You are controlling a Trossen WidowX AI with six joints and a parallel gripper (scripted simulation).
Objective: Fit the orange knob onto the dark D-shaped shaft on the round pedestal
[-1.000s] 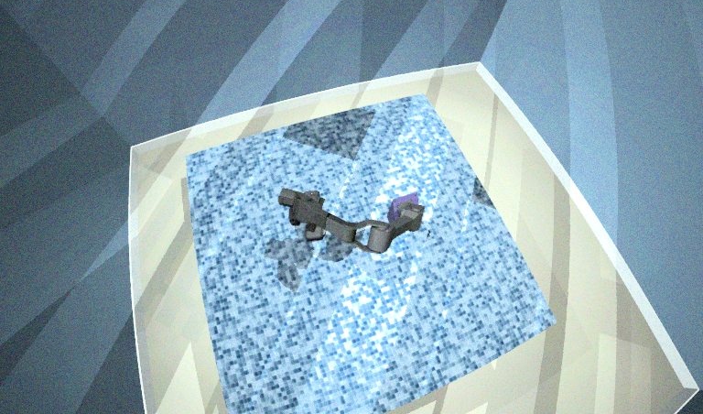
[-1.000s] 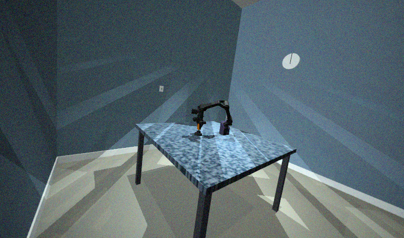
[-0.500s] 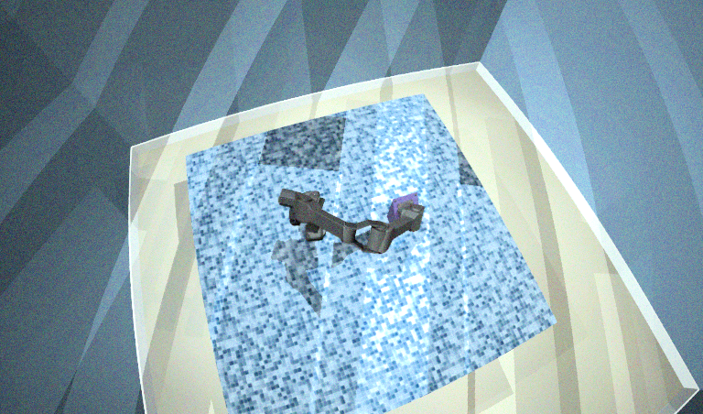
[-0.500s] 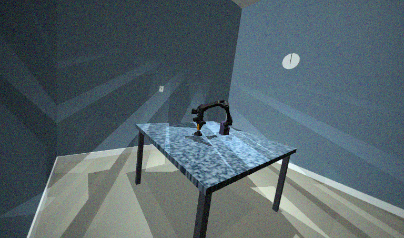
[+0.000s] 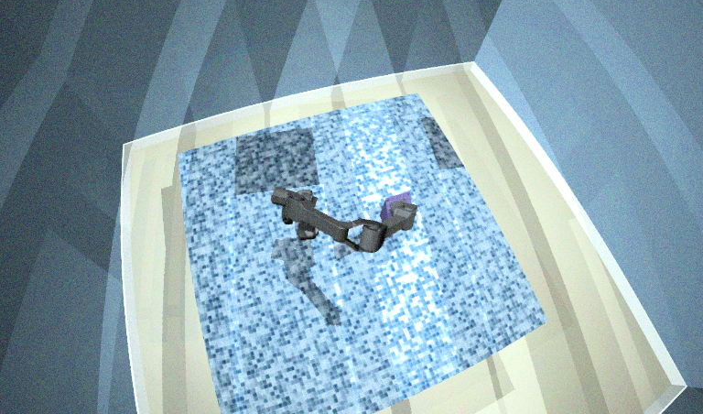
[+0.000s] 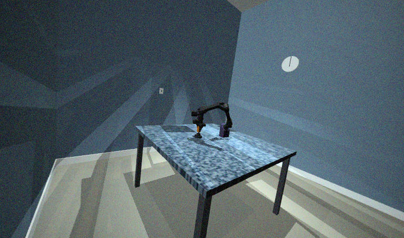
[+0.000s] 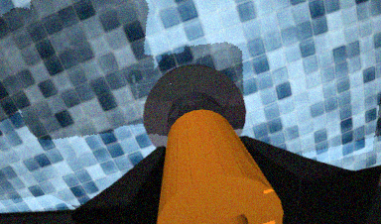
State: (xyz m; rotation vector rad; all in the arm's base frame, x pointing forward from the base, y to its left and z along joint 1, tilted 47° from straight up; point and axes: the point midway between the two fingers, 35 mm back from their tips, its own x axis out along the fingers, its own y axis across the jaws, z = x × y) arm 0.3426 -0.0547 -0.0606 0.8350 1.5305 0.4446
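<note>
The orange knob lies 20 mm above my gripper tip. From my gripper tip the other things lie so: pedestal: 40 mm below.
</note>
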